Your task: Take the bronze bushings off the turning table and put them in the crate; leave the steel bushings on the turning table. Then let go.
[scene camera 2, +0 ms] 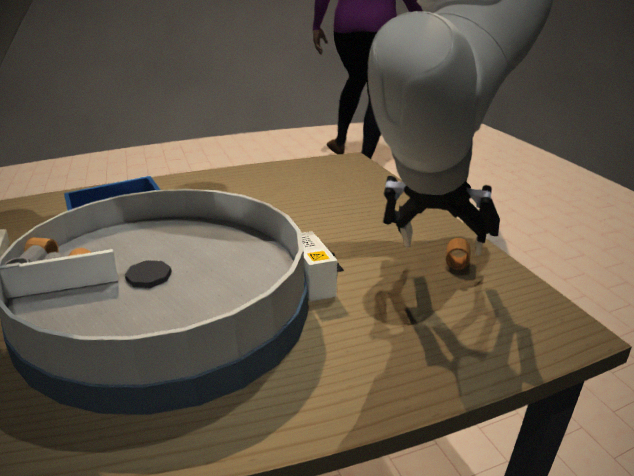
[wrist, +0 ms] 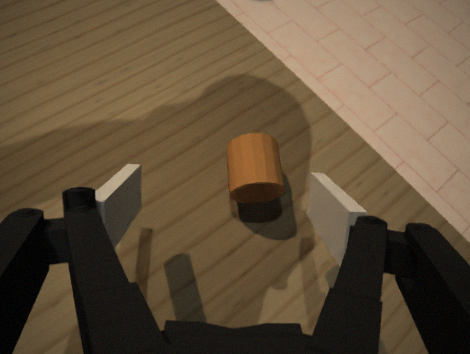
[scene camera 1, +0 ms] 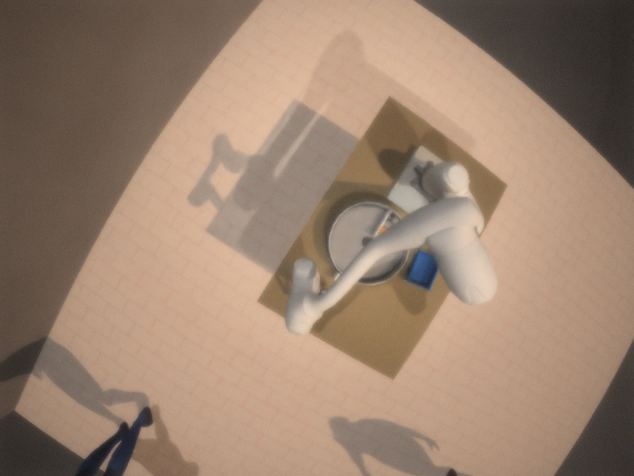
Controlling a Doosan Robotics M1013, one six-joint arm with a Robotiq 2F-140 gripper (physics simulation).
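Pixels of known places: gripper, fingertip midpoint: [scene camera 2: 443,243] [wrist: 225,190]; arm's base at its link origin: [scene camera 1: 430,183].
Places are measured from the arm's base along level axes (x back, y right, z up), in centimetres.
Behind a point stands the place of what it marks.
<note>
A bronze bushing [scene camera 2: 457,254] {y -0.9, x -96.7, z -3.7 cm} [wrist: 255,167] {y 1.2, x -95.3, z -0.2 cm} lies on its side on the table, right of the turning table. My gripper [scene camera 2: 443,245] {y 2.1, x -92.5, z 0.7 cm} [wrist: 225,190] {y 2.1, x -92.5, z 0.7 cm} is open and empty above the table, close to this bushing; in the wrist view the bushing shows beyond the fingertips, between them and right of centre. On the turning table [scene camera 1: 353,240] {y 12.0, x -53.0, z 1.2 cm} [scene camera 2: 204,266] {y 3.7, x -56.8, z 1.2 cm}, behind the white divider, lie a bronze bushing [scene camera 2: 41,244] {y -0.3, x -32.5, z 4.8 cm}, another partly hidden bronze one [scene camera 2: 79,251] {y 3.7, x -39.4, z 5.1 cm} and grey steel bushings [scene camera 2: 33,253] {y 2.7, x -32.1, z 4.9 cm}, partly hidden. The blue crate [scene camera 1: 423,269] {y -30.0, x -37.6, z -3.5 cm} [scene camera 2: 112,192] {y -35.4, x -37.1, z -0.7 cm} stands beside the turning table; its inside is mostly hidden in scene camera 2.
The white divider [scene camera 2: 61,272] {y 7.5, x -37.4, z 4.0 cm} stands inside the turning table's raised wall. A white box with a yellow label [scene camera 2: 320,266] {y 6.5, x -72.4, z 1.2 cm} is at the turning table's side. The arm's base plate [scene camera 1: 407,197] {y 4.6, x -15.1, z -1.3 cm} is on the wooden table [scene camera 1: 368,327] {y -27.9, x -82.4, z -4.0 cm}. A person [scene camera 2: 358,66] stands behind the table.
</note>
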